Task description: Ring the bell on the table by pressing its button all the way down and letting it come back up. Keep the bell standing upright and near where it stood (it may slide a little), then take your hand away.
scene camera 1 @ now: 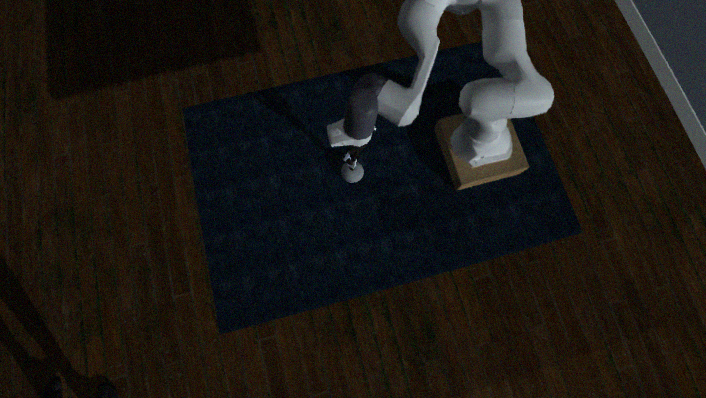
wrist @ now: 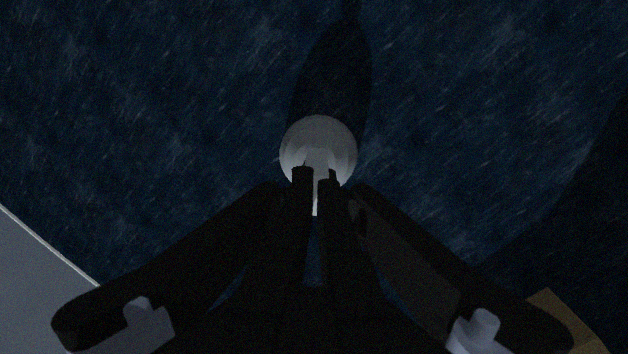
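The bell, a light grey dome, stands upright on a dark blue surface. My gripper is shut and empty, pointing down. Its fingertips are over the top of the dome in both views. They hide the bell's button, so I cannot tell how far down it is or whether the tips touch it. The bell's lower edge is partly hidden behind the fingers in the wrist view.
The dark blue surface lies under the bell and the arm. The arm's base stands on a wooden block to the right in the scene view. Brown wooden floor surrounds the blue area. The picture is dim.
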